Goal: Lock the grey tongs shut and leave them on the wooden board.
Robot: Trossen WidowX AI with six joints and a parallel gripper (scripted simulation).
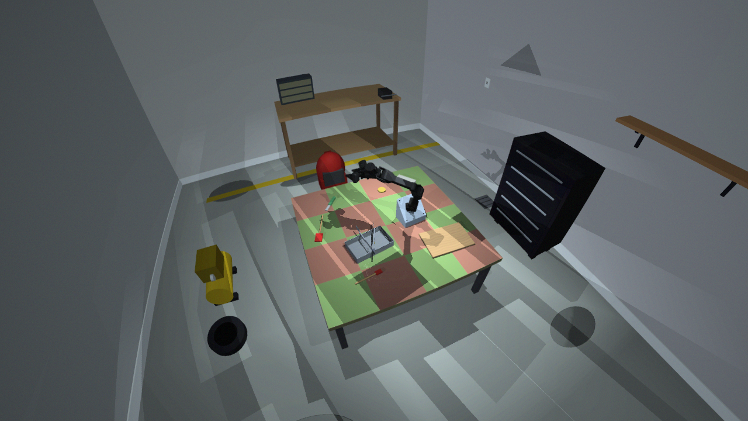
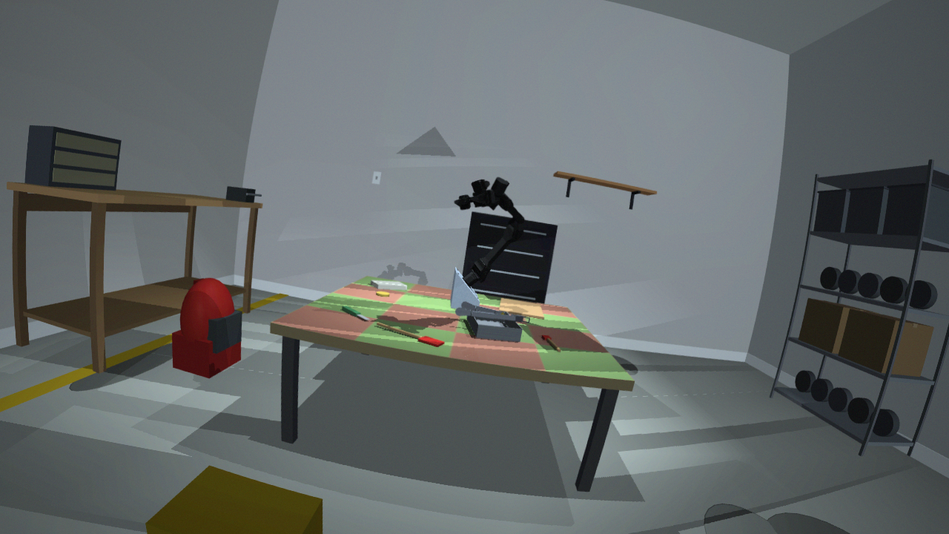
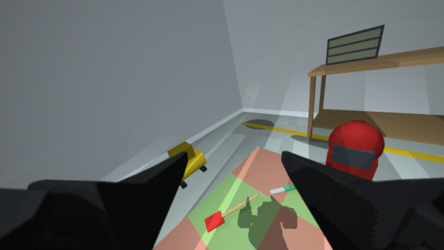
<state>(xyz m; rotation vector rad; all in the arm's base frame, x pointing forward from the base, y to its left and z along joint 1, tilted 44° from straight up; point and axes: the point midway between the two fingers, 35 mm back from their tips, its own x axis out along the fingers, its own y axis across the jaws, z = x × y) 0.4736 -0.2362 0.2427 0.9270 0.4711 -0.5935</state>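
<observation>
Now: the grey roasting tin 60 mm behind my gripper tip, 200 mm to the left of it and 500 mm below it. From my gripper tip the other things lie so: red-headed spatula (260 mm ahead, 70 mm to the right, 520 mm below); then yellow disc (360 mm behind, 390 mm to the right, 520 mm below); then wooden board (620 mm behind, 340 mm to the left, 520 mm below).
</observation>
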